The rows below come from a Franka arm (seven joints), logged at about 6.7 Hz.
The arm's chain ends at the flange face. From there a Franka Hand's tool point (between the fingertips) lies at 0.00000 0.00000 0.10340 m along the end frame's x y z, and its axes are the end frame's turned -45 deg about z.
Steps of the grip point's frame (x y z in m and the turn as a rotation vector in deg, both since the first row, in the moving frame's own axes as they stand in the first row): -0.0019, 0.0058, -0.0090, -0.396, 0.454, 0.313; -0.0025, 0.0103, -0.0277, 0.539, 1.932, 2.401; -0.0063, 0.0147, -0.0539, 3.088, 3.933, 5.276; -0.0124, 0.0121, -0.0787, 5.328, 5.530, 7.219; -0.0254, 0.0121, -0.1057, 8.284, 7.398, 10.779; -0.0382, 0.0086, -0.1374, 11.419, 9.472, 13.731; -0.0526, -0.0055, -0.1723, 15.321, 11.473, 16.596; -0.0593, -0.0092, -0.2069, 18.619, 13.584, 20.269
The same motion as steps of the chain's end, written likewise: 0.0017, 0.0055, -0.0090, 0.041, 0.601, 0.313; 0.0037, 0.0122, -0.0276, 1.747, 0.985, 2.401; 0.0045, 0.0237, -0.0535, 4.965, 0.598, 5.276; -0.0013, 0.0311, -0.0778, 7.678, 0.143, 7.219; -0.0102, 0.0464, -0.1038, 11.089, -0.626, 10.779; -0.0217, 0.0595, -0.1340, 14.772, -1.377, 13.731; -0.0412, 0.0671, -0.1666, 18.946, -2.721, 16.596; -0.0494, 0.0757, -0.1987, 22.771, -3.560, 20.269
